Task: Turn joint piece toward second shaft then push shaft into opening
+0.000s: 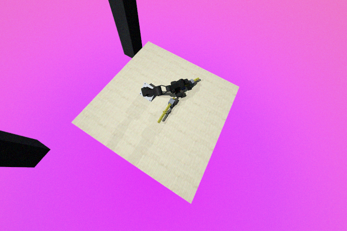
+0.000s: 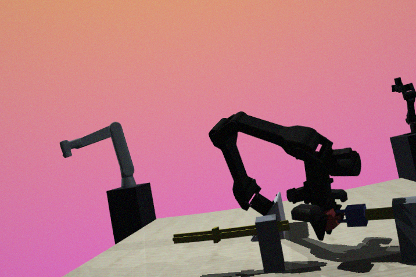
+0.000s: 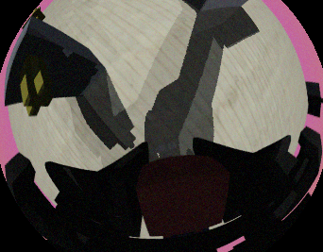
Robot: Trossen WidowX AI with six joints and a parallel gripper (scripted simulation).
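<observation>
Now: gripper tip 10 mm short of the red square joint piece, 20 mm to the right of it and 50 mm below it.
</observation>
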